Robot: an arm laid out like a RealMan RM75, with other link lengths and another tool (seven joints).
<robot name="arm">
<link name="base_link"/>
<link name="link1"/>
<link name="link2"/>
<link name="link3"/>
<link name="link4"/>
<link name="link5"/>
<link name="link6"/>
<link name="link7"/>
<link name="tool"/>
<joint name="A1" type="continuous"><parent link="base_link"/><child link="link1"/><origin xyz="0.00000 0.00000 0.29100"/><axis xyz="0 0 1"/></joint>
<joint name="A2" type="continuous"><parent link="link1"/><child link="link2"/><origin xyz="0.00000 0.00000 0.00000" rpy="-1.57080 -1.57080 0.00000"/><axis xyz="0 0 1"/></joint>
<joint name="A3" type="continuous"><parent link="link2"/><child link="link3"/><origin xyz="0.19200 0.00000 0.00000" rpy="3.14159 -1.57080 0.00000"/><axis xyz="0 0 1"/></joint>
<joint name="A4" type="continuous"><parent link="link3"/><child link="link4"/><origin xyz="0.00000 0.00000 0.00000" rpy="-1.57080 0.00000 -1.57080"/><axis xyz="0 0 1"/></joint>
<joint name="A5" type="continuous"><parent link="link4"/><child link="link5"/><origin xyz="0.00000 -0.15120 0.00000" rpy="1.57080 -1.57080 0.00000"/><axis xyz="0 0 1"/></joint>
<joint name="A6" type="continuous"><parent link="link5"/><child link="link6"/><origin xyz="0.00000 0.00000 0.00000" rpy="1.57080 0.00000 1.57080"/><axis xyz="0 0 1"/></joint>
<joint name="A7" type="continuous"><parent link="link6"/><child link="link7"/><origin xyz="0.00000 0.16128 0.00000" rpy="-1.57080 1.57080 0.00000"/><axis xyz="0 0 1"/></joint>
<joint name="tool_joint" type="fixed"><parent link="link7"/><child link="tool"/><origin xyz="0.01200 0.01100 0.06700" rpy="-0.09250 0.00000 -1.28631"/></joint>
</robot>
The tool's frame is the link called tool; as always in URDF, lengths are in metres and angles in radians. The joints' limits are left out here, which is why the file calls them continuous.
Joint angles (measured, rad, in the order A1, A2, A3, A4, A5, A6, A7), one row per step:
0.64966 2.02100 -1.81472 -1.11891 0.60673 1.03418 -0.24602
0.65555 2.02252 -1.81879 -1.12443 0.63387 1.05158 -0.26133
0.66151 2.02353 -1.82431 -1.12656 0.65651 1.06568 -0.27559
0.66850 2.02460 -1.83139 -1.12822 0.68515 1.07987 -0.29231
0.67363 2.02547 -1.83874 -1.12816 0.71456 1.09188 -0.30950
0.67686 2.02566 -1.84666 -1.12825 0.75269 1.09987 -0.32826
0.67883 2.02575 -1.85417 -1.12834 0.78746 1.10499 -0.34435
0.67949 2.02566 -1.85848 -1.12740 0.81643 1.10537 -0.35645
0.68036 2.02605 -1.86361 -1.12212 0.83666 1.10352 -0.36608
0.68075 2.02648 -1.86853 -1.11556 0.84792 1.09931 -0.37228
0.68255 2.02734 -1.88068 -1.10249 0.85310 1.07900 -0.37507
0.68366 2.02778 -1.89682 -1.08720 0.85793 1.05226 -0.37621
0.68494 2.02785 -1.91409 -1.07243 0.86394 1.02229 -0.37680
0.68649 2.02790 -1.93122 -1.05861 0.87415 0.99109 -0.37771
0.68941 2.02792 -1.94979 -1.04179 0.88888 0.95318 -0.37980
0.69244 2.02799 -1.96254 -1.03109 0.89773 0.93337 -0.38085
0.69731 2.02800 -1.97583 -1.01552 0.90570 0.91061 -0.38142
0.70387 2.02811 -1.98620 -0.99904 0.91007 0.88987 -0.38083
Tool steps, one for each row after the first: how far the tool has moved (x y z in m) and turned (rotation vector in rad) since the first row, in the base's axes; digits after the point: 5 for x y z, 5 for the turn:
-0.00504 -0.00481 -0.00416 -0.02931 0.01165 0.00553
-0.00880 -0.00913 -0.00769 -0.05617 0.01863 0.01180
-0.01352 -0.01426 -0.01197 -0.08736 0.02905 0.01951
-0.01754 -0.01968 -0.01614 -0.11790 0.04017 0.02556
-0.02265 -0.02562 -0.02088 -0.14872 0.05989 0.03062
-0.02735 -0.03092 -0.02502 -0.17485 0.07922 0.03476
-0.03133 -0.03452 -0.02811 -0.19159 0.09828 0.03639
-0.03319 -0.03734 -0.03059 -0.20429 0.10950 0.03650
-0.03346 -0.03894 -0.03225 -0.21108 0.11443 0.03602
-0.03274 -0.03837 -0.03435 -0.20844 0.11505 0.03986
-0.03138 -0.03739 -0.03666 -0.20270 0.11485 0.04392
-0.03051 -0.03594 -0.03899 -0.19489 0.11626 0.04956
-0.03070 -0.03451 -0.04154 -0.18682 0.12205 0.05535
-0.03161 -0.03235 -0.04442 -0.17580 0.13165 0.06228
-0.03180 -0.03171 -0.04625 -0.17247 0.13473 0.06610
-0.03113 -0.03042 -0.04790 -0.16687 0.13541 0.06893
-0.03014 -0.02839 -0.04893 -0.15956 0.13346 0.07150

